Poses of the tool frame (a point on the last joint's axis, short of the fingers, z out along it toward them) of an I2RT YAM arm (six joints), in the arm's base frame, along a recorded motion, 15 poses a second.
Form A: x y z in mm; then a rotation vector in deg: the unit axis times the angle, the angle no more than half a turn.
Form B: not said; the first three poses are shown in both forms.
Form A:
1: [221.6 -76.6 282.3 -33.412 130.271 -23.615]
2: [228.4 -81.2 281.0 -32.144 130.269 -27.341]
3: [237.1 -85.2 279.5 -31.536 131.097 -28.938]
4: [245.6 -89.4 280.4 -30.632 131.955 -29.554]
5: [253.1 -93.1 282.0 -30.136 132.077 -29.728]
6: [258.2 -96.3 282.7 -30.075 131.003 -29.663]
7: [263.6 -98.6 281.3 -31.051 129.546 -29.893]
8: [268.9 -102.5 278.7 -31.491 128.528 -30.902]
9: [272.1 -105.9 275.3 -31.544 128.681 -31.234]
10: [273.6 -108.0 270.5 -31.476 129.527 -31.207]
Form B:
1: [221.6 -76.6 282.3 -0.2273 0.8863 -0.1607 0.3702]
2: [228.4 -81.2 281.0 -0.2184 0.8849 -0.1857 0.3670]
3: [237.1 -85.2 279.5 -0.2134 0.8872 -0.1958 0.3591]
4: [245.6 -89.4 280.4 -0.2067 0.8904 -0.1994 0.3531]
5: [253.1 -93.1 282.0 -0.2033 0.8911 -0.2006 0.3527]
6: [258.2 -96.3 282.7 -0.2037 0.8875 -0.2009 0.3613]
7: [263.6 -98.6 281.3 -0.2113 0.8814 -0.2034 0.3703]
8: [268.9 -102.5 278.7 -0.2148 0.8766 -0.2108 0.3755]
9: [272.1 -105.9 275.3 -0.2150 0.8769 -0.2128 0.3736]
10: [273.6 -108.0 270.5 -0.2138 0.8800 -0.2120 0.3673]
